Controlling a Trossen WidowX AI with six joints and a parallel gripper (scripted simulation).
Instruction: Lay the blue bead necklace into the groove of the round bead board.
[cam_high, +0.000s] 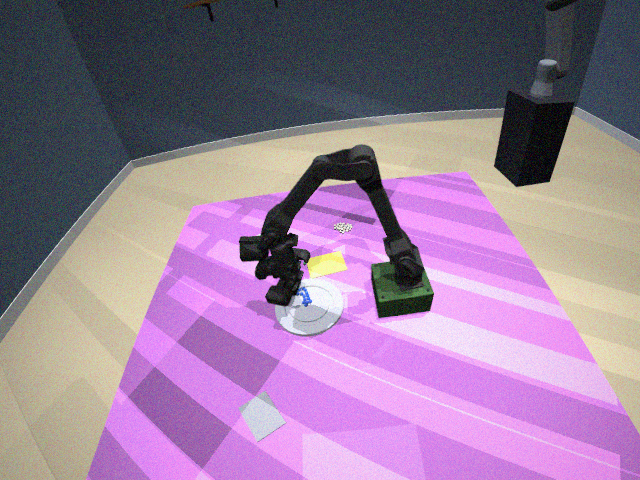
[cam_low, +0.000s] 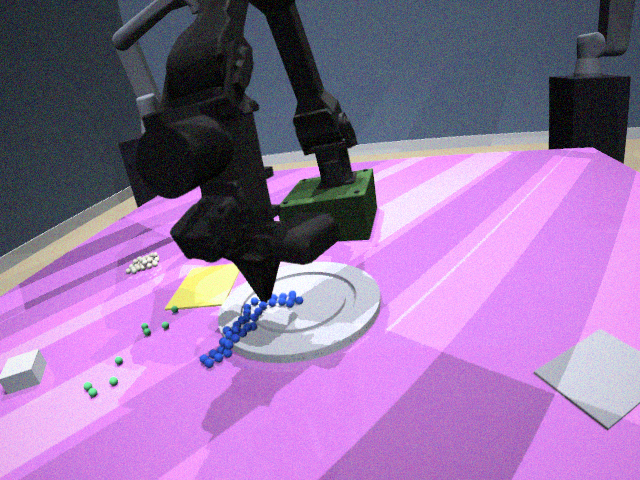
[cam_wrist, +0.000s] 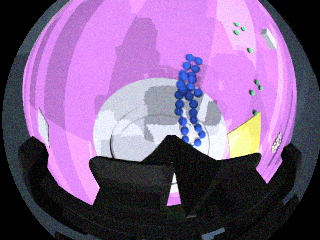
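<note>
Now: gripper tip 4 cm past the round white bead board, 3 cm to the right of it and 3 cm above it. Round my gripper tip: yellow sheet (10 cm behind, 13 cm to the right, 4 cm below); grey tile (11 cm ahead, 33 cm to the left, 4 cm below); cube (11 cm ahead, 30 cm to the right, 3 cm below).
</note>
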